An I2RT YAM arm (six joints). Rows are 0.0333 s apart.
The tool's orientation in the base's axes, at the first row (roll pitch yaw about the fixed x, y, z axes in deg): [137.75, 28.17, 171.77]
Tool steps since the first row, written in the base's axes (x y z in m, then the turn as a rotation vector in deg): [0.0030, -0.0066, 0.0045, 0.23, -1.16, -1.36]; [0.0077, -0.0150, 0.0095, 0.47, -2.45, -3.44]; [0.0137, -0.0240, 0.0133, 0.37, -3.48, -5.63]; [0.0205, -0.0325, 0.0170, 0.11, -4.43, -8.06]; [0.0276, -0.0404, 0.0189, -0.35, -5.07, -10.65]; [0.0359, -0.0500, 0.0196, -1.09, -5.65, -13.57]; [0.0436, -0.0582, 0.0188, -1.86, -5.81, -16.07]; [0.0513, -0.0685, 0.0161, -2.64, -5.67, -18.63]
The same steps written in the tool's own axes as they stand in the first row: [-0.0056, -0.0031, -0.0057, 0.29, -1.76, 0.28]; [-0.0131, -0.0076, -0.0120, 0.90, -4.04, 0.94]; [-0.0213, -0.0136, -0.0174, 1.90, -6.12, 1.70]; [-0.0300, -0.0195, -0.0220, 3.15, -8.25, 2.58]; [-0.0381, -0.0260, -0.0250, 4.69, -10.18, 3.67]; [-0.0469, -0.0348, -0.0277, 6.64, -12.21, 4.90]; [-0.0543, -0.0432, -0.0288, 8.48, -13.66, 6.09]; [-0.0610, -0.0544, -0.0300, 10.38, -14.90, 7.50]
